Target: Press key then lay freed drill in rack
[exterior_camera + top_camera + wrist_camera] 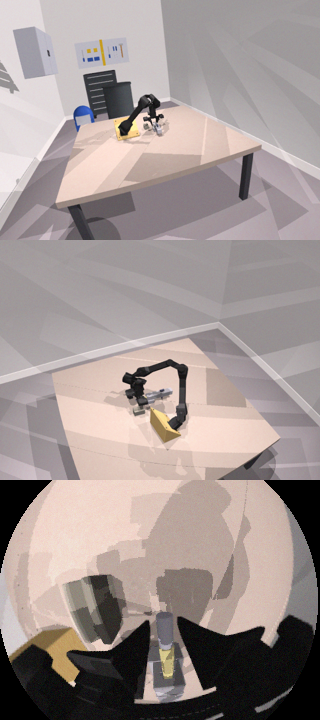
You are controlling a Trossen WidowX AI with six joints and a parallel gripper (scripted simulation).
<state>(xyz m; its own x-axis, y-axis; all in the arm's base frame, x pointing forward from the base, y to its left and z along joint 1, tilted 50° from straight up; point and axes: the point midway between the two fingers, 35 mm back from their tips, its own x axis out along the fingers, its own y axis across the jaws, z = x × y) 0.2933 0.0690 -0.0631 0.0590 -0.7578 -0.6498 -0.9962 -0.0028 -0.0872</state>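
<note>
Right now the drill is 40 mm to the right of my gripper tip and 30 mm above it. Also, from my gripper tip: light grey fixture block (140 mm to the right, 30 mm above, 10 mm behind); then rack (70 mm behind, 30 mm to the left, 10 mm above); then blue key (160 mm to the right, 40 mm above, 10 mm behind).
</note>
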